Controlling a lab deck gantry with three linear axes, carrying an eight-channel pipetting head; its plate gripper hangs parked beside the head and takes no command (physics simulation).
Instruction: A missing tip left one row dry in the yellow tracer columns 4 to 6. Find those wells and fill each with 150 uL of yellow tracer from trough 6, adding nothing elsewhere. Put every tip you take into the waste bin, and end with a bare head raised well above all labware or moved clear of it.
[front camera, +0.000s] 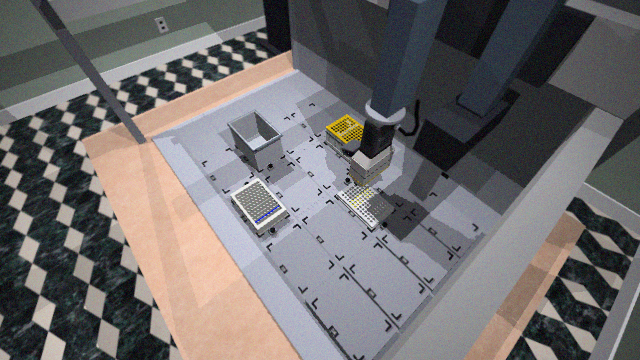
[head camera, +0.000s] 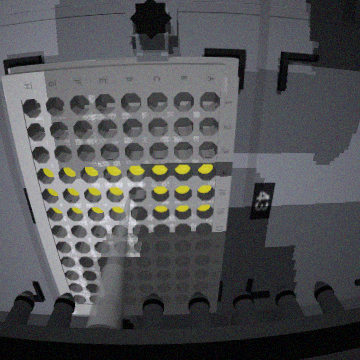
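The white 96-well plate (front camera: 372, 223) (head camera: 232, 85) has yellow liquid in columns 4 to 6. In the head view well D4 (head camera: 136, 170) is yellow, while wells D5 (head camera: 137, 194) and D6 (head camera: 140, 214) look grey and dry. The pipetting head (front camera: 371, 162) is over the plate's back side. One pale tip (head camera: 109, 292) hangs from it and shows no yellow; its thin end is near D5, height unclear. The other visible nozzles are bare. The trough reservoir (front camera: 274, 223) shows a blue strip; yellow does not show. The parked plate gripper (front camera: 437, 176) is dark and its fingers are unclear.
The grey waste bin (front camera: 265, 156) stands behind the reservoir. The yellow tip rack (front camera: 344, 128) stands behind the plate, partly hidden by the head. A dark knob (head camera: 150, 19) is beyond the plate's column 1 edge. The deck label 43 (head camera: 262, 200) is beside the plate.
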